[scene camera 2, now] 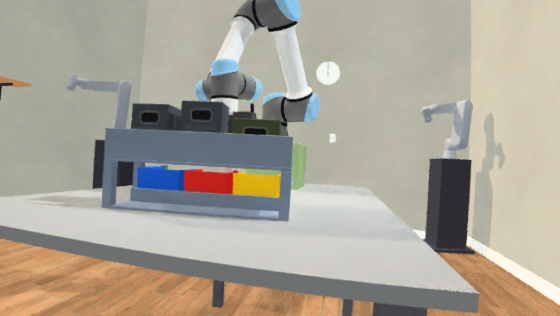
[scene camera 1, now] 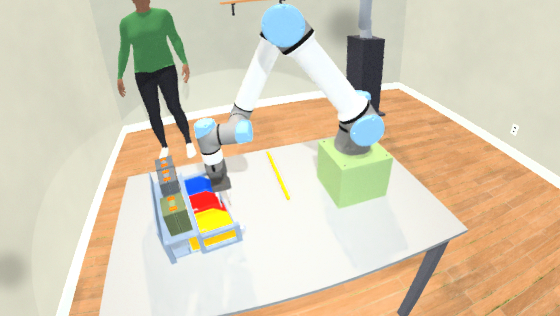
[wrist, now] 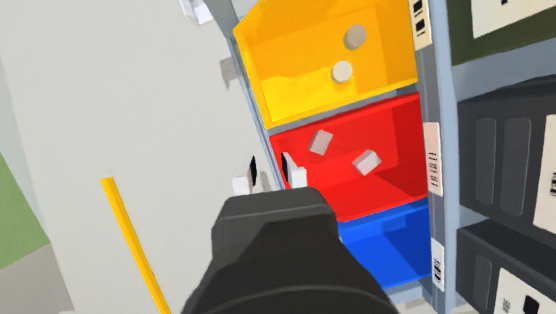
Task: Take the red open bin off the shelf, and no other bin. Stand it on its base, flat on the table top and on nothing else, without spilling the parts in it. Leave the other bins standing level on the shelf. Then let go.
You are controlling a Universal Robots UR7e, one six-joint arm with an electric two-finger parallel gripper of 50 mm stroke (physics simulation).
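Places are measured from the arm's base along level axes (x left, y back, z up), in metres.
Where they show: gripper, between the fingertips: [scene camera 1: 226, 204] [wrist: 268, 163]; arm's base, origin of its link: [scene camera 1: 352, 145].
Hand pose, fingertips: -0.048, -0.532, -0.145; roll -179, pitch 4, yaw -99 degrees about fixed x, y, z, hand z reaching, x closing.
Things, the pixels of their top centre, and the offset from my fingertips, as dx, dy, dz. Level surfaces: height alone.
- red open bin, centre of its top: [wrist: 370, 166] [scene camera 2: 215, 170] [scene camera 1: 200, 201] -0.018, -0.096, +0.038
- yellow bin, centre of its top: [wrist: 345, 34] [scene camera 2: 260, 173] [scene camera 1: 207, 219] +0.094, -0.090, +0.038
- blue bin, centre of its top: [wrist: 385, 256] [scene camera 2: 173, 168] [scene camera 1: 194, 185] -0.130, -0.102, +0.038
- olive box, centre of its top: [scene camera 2: 258, 120] [scene camera 1: 172, 203] +0.100, -0.187, +0.155
- yellow stick, centre of its top: [wrist: 145, 277] [scene camera 1: 276, 172] -0.156, +0.275, -0.033
- table, height of its surface: dz -0.044
The red open bin [scene camera 1: 205, 201] [scene camera 2: 209, 182] [wrist: 350, 187] stands on the lower level of the blue-grey shelf [scene camera 1: 239, 234] [scene camera 2: 200, 145] [wrist: 449, 165], between the yellow bin [scene camera 1: 214, 220] [scene camera 2: 256, 185] [wrist: 300, 60] and the blue bin [scene camera 1: 198, 185] [scene camera 2: 161, 179] [wrist: 390, 250]. Two light blocks [wrist: 320, 142] [wrist: 366, 162] lie in it. My gripper [scene camera 1: 227, 197] [wrist: 268, 163] is partly open and empty, pointing down at the red bin's front edge. In the wrist view one finger appears over the bin's front wall, the other outside it on the table side. Its exact height above the rim is unclear.
Two dark grey boxes [scene camera 1: 167, 180] [scene camera 2: 205, 117] and an olive box [scene camera 1: 175, 215] [scene camera 2: 257, 126] stand on the upper level, close behind the bins. A yellow stick [scene camera 1: 278, 175] [wrist: 132, 240] lies on the table [scene camera 1: 300, 240] between shelf and green robot base [scene camera 1: 355, 175]. Two round parts lie in the yellow bin.
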